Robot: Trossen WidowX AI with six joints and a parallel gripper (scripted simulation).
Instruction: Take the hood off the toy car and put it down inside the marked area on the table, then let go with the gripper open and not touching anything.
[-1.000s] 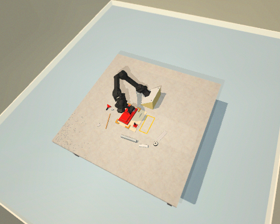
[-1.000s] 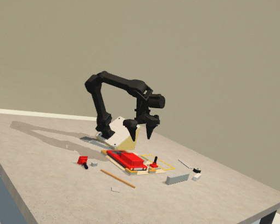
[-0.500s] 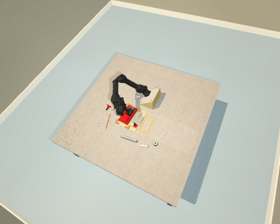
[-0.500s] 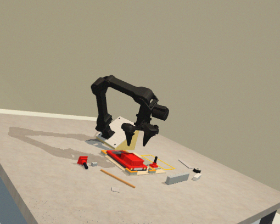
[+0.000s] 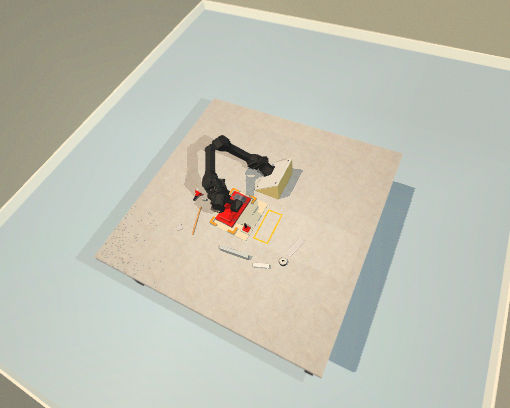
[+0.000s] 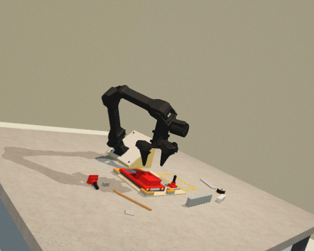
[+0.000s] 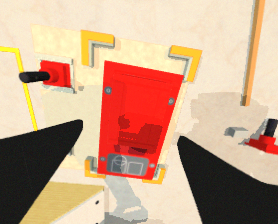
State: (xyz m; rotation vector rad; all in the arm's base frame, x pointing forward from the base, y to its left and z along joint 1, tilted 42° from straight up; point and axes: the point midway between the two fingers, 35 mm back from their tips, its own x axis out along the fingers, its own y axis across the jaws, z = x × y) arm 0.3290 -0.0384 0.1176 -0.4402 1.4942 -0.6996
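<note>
Now: the red hood 50 mm below my gripper tip. The rest, counted from my gripper tip: grey bar 190 mm ahead, 120 mm to the left, 80 mm below; wooden stick 90 mm ahead, 170 mm to the right, 90 mm below.
</note>
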